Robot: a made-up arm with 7 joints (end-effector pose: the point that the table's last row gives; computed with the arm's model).
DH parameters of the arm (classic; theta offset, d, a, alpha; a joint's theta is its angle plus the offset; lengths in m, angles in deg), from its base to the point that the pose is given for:
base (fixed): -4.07 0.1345 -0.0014 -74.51
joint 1: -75.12 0.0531 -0.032 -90
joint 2: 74 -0.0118 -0.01 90
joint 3: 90 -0.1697 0.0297 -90
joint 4: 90 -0.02 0.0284 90
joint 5: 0 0.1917 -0.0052 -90
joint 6: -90 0.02 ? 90
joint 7: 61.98 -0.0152 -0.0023 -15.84
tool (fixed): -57.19 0.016 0 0
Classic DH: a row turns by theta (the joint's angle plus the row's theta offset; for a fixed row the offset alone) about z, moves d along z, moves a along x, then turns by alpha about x.
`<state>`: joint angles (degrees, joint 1 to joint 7).
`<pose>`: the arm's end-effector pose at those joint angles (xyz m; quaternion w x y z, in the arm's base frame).
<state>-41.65 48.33 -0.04 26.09 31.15 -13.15 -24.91</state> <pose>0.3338 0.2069 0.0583 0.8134 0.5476 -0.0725 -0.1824</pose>
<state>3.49 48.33 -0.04 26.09 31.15 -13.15 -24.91</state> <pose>0.1480 0.2702 -0.1217 0.7821 0.4672 0.2941 -0.2890</pose>
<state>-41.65 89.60 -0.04 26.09 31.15 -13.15 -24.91</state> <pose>0.2692 0.2868 0.2233 0.6142 0.7882 0.0201 -0.0334</pose>
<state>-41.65 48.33 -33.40 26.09 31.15 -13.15 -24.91</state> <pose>0.3197 0.1247 -0.0489 0.6952 0.5769 0.0219 -0.4282</pose>
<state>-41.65 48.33 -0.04 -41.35 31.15 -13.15 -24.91</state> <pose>0.1974 0.0361 0.1952 0.5208 0.5852 -0.5665 -0.2558</pose>
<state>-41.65 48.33 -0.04 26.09 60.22 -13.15 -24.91</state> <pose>0.3363 0.1960 0.0510 0.6610 0.7266 0.0210 -0.1863</pose>
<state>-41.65 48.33 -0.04 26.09 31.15 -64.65 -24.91</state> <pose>0.3141 0.1768 0.0625 0.6105 0.5396 -0.3647 -0.4507</pose>
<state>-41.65 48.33 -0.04 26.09 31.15 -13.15 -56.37</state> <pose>0.3352 0.2073 0.0606 0.7723 0.5028 0.1170 -0.3702</pose>
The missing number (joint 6, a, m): 0.0462
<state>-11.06 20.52 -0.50 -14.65 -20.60 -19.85 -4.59</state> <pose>0.2408 0.1039 -0.0134 0.9234 -0.1023 -0.3598 -0.0860</pose>
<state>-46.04 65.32 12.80 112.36 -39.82 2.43 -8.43</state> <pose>0.0839 0.3879 -0.0638 0.7602 -0.1170 0.1750 0.6146</pose>
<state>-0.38 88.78 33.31 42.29 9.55 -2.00 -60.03</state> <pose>0.1650 0.4032 0.1904 0.8151 0.4507 0.3630 -0.0278</pose>
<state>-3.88 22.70 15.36 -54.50 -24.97 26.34 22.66</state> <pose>0.1817 0.1111 0.0949 0.9450 -0.0438 -0.2906 0.1434</pose>
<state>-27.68 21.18 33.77 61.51 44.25 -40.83 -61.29</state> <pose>0.2236 0.2279 -0.1589 0.8618 0.1462 0.1945 -0.4450</pose>
